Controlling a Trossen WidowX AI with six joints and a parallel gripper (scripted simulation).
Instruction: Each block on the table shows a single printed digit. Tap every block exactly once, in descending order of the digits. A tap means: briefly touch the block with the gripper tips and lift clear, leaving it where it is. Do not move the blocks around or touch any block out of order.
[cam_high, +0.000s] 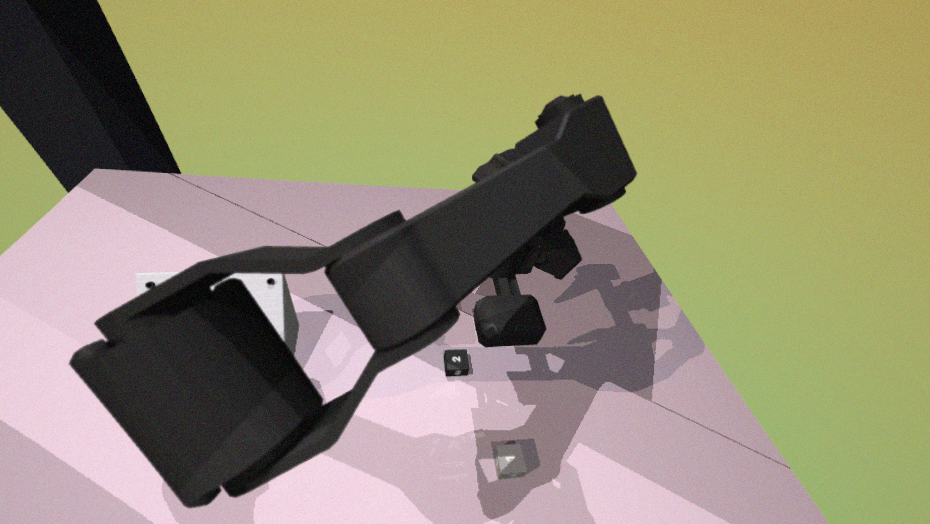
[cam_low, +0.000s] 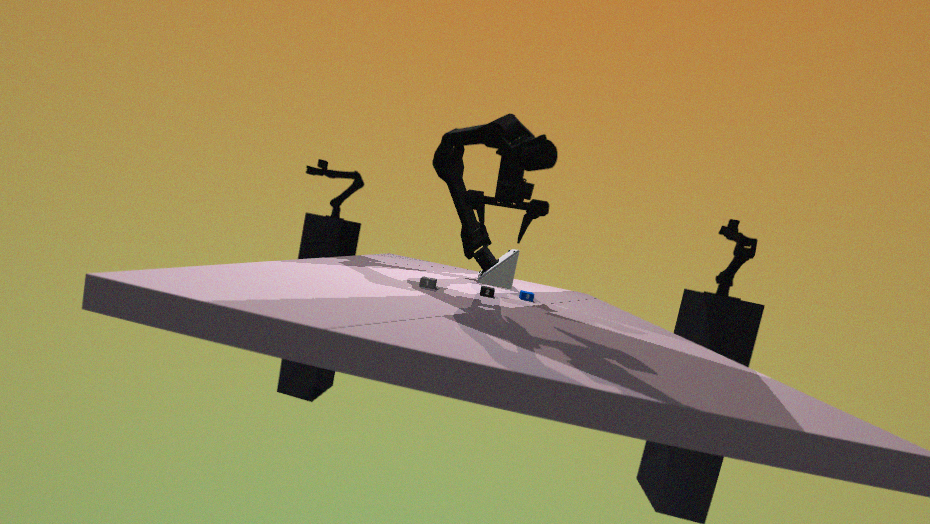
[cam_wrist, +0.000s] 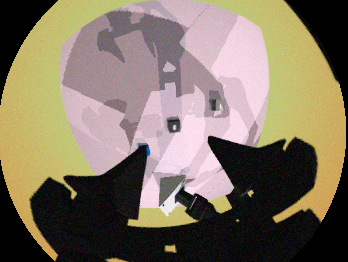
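Right now the blue block is 12 cm below my gripper tip, 9 cm to the left of it and 9 cm behind it. From my gripper tip the other things lie so: grey block: 14 cm to the right, 12 cm below, 4 cm ahead; then black block: 12 cm below, 2 cm behind, 1 cm to the right.
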